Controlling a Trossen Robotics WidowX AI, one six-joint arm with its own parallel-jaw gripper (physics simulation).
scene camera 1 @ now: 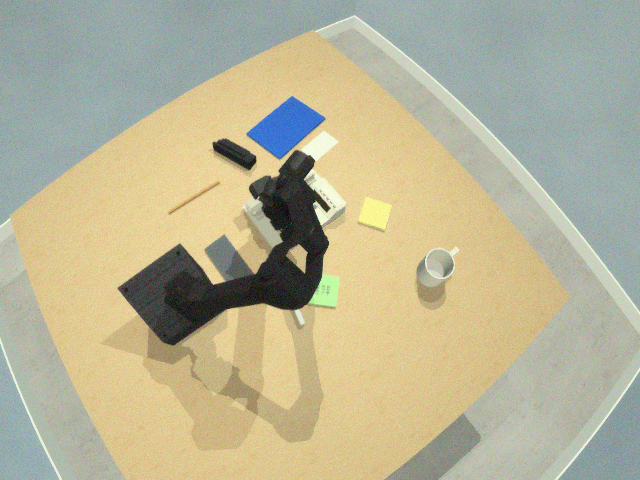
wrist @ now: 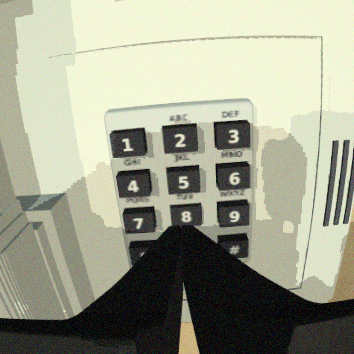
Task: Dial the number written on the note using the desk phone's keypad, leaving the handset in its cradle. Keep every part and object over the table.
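Places are measured from the arm's base along level axes (x ahead, y left, z up), in metres.
Where they show: gripper, fingertip midpoint: (scene camera 1: 278, 223) (wrist: 180, 236); arm's base, origin of the base link: (scene camera 1: 182, 288).
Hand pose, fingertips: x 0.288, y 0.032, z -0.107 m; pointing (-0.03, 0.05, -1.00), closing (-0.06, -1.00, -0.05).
Observation:
Each offset is from my fingertips to the top centre of the thing. "pt": to the spot under its first point.
The desk phone @[0.017 m left, 0.061 m ahead, 0.016 m up] (scene camera 1: 336, 205) (wrist: 200, 70) is white, partly hidden by the arm in the scene view. Its handset @[pt 0.012 m left, 0.041 m back, 0.004 m down] (scene camera 1: 263, 229) lies along its left side, apparently in the cradle. The keypad @[0.003 m right, 0.016 m ahead, 0.004 m up] (wrist: 145, 114) has dark keys with white digits. My gripper (wrist: 180, 236) is shut and empty. In the wrist view its tips overlap the lower edge of the 8 key @[0.003 m right, 0.009 m ahead, 0.001 m up] (wrist: 186, 215) and hide the 0 key; contact cannot be told. The fingers are hidden under the arm in the scene view. The green note @[0.203 m right, 0.016 m back, 0.017 m down] (scene camera 1: 331, 292) shows dark writing, too small to read, partly covered by the arm.
A white mug @[0.344 m right, 0.253 m ahead, 0.060 m up] (scene camera 1: 428, 275) stands at the right. A yellow pad @[0.125 m right, 0.226 m ahead, 0.015 m down] (scene camera 1: 374, 213), white card @[0.139 m left, 0.244 m ahead, 0.025 m down] (scene camera 1: 324, 143), blue folder @[0.260 m left, 0.209 m ahead, 0.019 m down] (scene camera 1: 286, 126), black stapler @[0.269 m left, 0.031 m ahead, 0.010 m up] (scene camera 1: 234, 153) and orange pencil @[0.225 m left, 0.141 m back, 0.019 m down] (scene camera 1: 193, 197) surround the phone. A grey slab @[0.001 m left, 0.163 m back, 0.019 m down] (scene camera 1: 222, 250) and white stick @[0.215 m right, 0.100 m back, 0.006 m down] (scene camera 1: 299, 317) lie near the arm.

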